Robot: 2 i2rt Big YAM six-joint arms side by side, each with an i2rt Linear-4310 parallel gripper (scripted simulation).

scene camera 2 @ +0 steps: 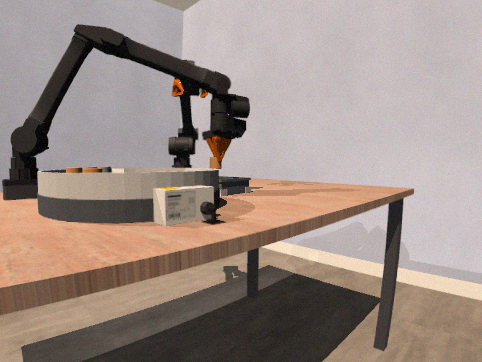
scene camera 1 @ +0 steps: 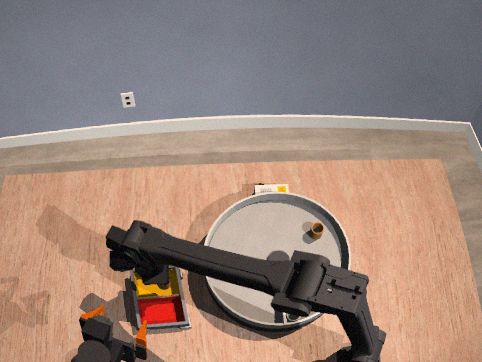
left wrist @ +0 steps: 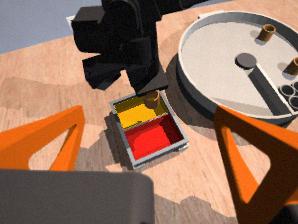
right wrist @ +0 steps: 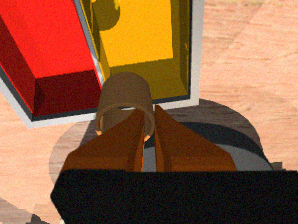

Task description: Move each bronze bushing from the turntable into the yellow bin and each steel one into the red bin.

Labels:
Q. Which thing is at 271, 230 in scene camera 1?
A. A turntable.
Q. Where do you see a red bin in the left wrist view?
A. At 162, 132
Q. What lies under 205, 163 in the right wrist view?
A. My right gripper.

